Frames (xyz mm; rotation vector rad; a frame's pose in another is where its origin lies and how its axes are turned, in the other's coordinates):
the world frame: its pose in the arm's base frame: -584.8 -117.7 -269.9 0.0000 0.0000 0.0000
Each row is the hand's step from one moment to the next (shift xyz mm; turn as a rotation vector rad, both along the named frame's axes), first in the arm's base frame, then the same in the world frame.
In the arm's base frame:
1: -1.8 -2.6 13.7 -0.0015 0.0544 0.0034
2: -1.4 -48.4 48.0 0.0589 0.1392 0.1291
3: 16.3 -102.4 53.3 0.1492 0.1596 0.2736
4: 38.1 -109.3 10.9 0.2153 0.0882 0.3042
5: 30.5 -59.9 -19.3 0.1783 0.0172 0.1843
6: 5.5 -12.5 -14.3 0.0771 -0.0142 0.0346
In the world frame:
1: -1.8 -2.6 13.7 -0.0015 0.0544 0.0034
2: -1.4 -48.4 48.0 0.0589 0.1392 0.1291
3: 16.3 -102.4 53.3 0.1492 0.1596 0.2736
4: 38.1 -109.3 10.9 0.2153 0.0882 0.3042
5: 30.5 -59.9 -19.3 0.1783 0.0172 0.1843
6: 5.5 -12.5 -14.3 0.0771 -0.0142 0.0346

